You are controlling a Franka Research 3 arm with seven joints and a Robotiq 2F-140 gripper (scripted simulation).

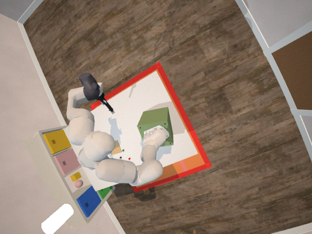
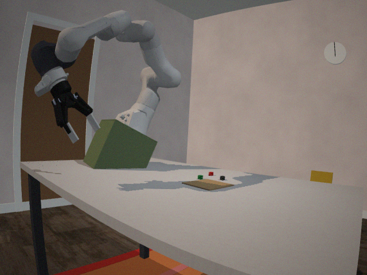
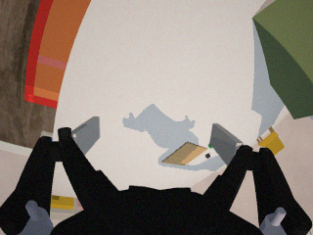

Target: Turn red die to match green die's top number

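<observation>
Now: hand 40 cm to the right of the green die, 24 cm short of it and 16 cm above it. From my hand the other things lie so: tan mat 32 cm to the left, 32 cm ahead, 17 cm below; then black die 45 cm to the left, 32 cm ahead, 16 cm below; then red die 51 cm to the left, 23 cm ahead, 16 cm below.
</observation>
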